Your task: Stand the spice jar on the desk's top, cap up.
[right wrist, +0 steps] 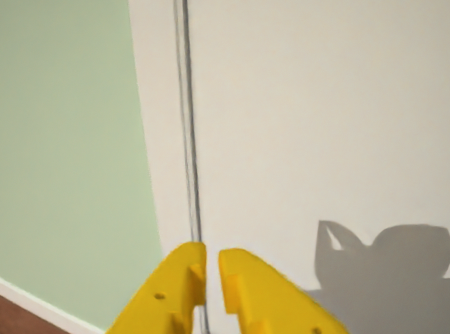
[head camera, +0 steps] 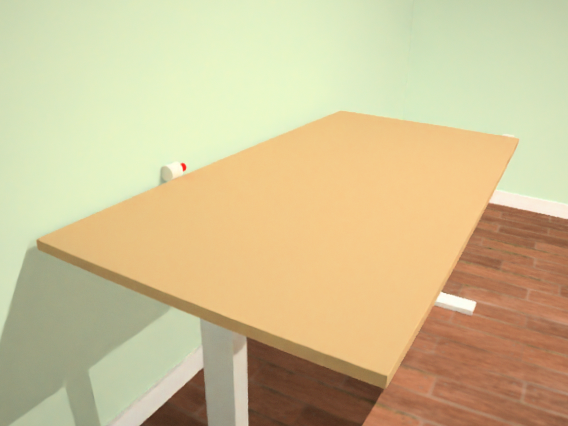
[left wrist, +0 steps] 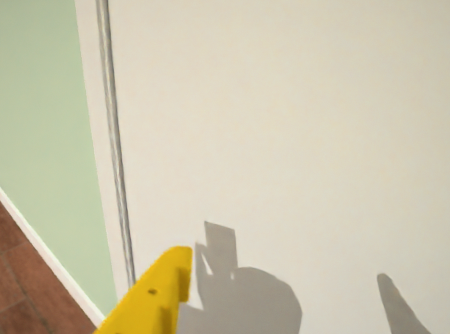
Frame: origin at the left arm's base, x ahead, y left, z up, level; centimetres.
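Where they show: left end effector, tool point: (left wrist: 191,267); right end effector, tool point: (right wrist: 205,265).
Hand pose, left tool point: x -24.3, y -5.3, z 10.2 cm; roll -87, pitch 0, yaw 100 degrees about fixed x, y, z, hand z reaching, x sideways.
Things, the pixels of their top centre, and the offset from my left tool point. "*": a spot on its surface instead. Level surfaces: height alone.
- desk, its level: dz -15.7 cm
- small white cylinder with a red end, middle of its top: (head camera: 174,162) dx +159.5, dy +12.9, dz -11.5 cm
- white desk leg, surface spot: (head camera: 222,375) * dx +109.6, dy -2.6, dz -41.2 cm
- brown floor, its level: dz -87.6 cm
The desk (head camera: 300,210) shows its bare tan top in the head view. A small white cylinder with a red end (head camera: 172,171) is at the desk's back left edge, against the wall, on its side with the red end to the right. It may be the spice jar, but I cannot tell for sure, nor whether it rests on the top or behind the edge. My left gripper (left wrist: 186,252) has one jaw in view and is open and empty. My right gripper (right wrist: 212,252) has its jaw tips together, shut and empty. Neither gripper shows in the head view, and no jar shows in the wrist views.
A white door (left wrist: 300,125) (right wrist: 320,125) faces both grippers, with their shadows on it. The green wall (head camera: 200,75) runs along the desk's back edge. A white desk leg (head camera: 222,375) stands below the near end. A white foot (head camera: 456,303) lies on the brown floor (head camera: 480,370).
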